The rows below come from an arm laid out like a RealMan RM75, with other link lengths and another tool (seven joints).
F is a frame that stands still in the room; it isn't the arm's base.
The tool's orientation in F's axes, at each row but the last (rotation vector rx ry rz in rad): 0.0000 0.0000 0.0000; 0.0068 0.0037 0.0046; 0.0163 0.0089 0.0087; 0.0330 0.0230 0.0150; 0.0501 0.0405 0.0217; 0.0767 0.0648 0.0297; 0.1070 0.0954 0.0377
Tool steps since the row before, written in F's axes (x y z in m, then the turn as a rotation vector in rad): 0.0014 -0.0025 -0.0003 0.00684 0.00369 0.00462; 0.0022 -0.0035 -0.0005 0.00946 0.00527 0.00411; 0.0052 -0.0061 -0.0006 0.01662 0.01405 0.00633; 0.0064 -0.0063 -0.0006 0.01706 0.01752 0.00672; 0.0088 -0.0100 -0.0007 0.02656 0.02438 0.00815; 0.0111 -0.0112 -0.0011 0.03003 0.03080 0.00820; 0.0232 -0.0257 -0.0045 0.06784 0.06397 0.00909
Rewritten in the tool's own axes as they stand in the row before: 0.0014 -0.0025 -0.0003 0.00684 0.00369 0.00462; 0.0022 -0.0035 -0.0005 0.00947 0.00525 0.00411; 0.0052 -0.0062 -0.0005 0.01669 0.01401 0.00625; 0.0063 -0.0064 -0.0002 0.01717 0.01748 0.00654; 0.0086 -0.0102 0.0002 0.02676 0.02421 0.00801; 0.0108 -0.0115 0.0005 0.03042 0.03052 0.00781; 0.0224 -0.0268 0.0005 0.06937 0.06234 0.00888
